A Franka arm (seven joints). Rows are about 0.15 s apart.
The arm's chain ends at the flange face. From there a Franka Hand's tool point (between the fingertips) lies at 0.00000 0.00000 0.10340 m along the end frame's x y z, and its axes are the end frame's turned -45 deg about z.
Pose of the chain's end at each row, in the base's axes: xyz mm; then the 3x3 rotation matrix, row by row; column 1 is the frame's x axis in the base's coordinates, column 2 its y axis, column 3 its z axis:
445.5 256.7 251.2; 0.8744 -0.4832 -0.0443; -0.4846 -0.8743 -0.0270; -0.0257 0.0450 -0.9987
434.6 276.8 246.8; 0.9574 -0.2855 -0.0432; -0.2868 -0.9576 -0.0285; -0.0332 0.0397 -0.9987
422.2 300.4 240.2; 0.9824 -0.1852 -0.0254; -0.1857 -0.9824 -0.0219; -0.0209 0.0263 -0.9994
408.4 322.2 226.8; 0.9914 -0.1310 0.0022; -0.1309 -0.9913 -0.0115; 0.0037 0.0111 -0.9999
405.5 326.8 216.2; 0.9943 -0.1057 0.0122; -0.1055 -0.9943 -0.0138; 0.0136 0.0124 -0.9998
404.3 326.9 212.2; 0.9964 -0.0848 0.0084; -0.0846 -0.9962 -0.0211; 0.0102 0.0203 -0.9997
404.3 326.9 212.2; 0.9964 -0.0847 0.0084; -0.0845 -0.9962 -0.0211; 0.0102 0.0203 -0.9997
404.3 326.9 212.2; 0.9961 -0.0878 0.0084; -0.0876 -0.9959 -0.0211; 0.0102 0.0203 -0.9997
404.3 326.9 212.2; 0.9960 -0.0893 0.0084; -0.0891 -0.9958 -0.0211; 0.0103 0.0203 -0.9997
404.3 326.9 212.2; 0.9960 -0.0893 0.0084; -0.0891 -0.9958 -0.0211; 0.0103 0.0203 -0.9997
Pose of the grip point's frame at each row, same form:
440.9 253.9 147.9; 0.9600 0.2766 -0.0443; 0.2756 -0.9609 -0.0270; -0.0500 0.0136 -0.9987
430.1 273.9 143.5; 0.8789 0.4751 -0.0432; 0.4743 -0.8799 -0.0285; -0.0515 0.0046 -0.9987
419.6 298.1 136.9; 0.8256 0.5637 -0.0254; 0.5634 -0.8260 -0.0219; -0.0334 0.0038 -0.9994
408.6 321.0 123.4; 0.7937 0.6084 0.0022; 0.6084 -0.7935 -0.0115; -0.0052 0.0105 -0.9999
406.8 325.4 112.8; 0.7778 0.6283 0.0122; 0.6285 -0.7777 -0.0138; 0.0008 0.0184 -0.9998
405.2 324.7 108.8; 0.7645 0.6446 0.0084; 0.6446 -0.7642 -0.0211; -0.0071 0.0216 -0.9997
405.2 324.7 108.8; 0.7645 0.6447 0.0084; 0.6447 -0.7642 -0.0211; -0.0071 0.0216 -0.9997
405.2 324.7 108.8; 0.7664 0.6423 0.0084; 0.6423 -0.7662 -0.0211; -0.0071 0.0216 -0.9997
405.2 324.7 108.8; 0.7674 0.6411 0.0084; 0.6411 -0.7671 -0.0211; -0.0071 0.0216 -0.9997
405.2 324.7 108.8; 0.7674 0.6411 0.0084; 0.6411 -0.7671 -0.0211; -0.0071 0.0216 -0.9997

